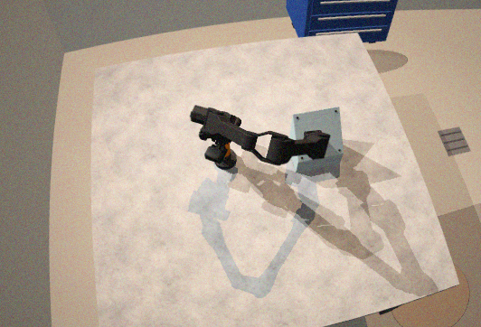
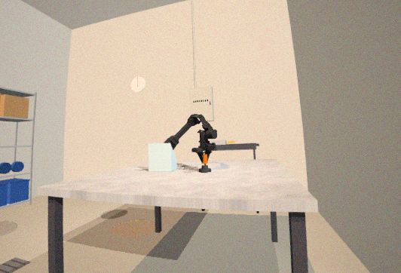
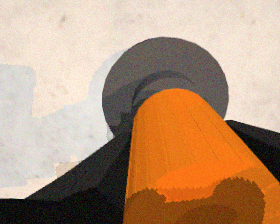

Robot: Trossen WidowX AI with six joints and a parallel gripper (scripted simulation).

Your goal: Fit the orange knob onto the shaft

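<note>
The round pedestal is 4 cm below my gripper tip. From my gripper tip the other things lie so: orange knob: 2 cm above.
</note>
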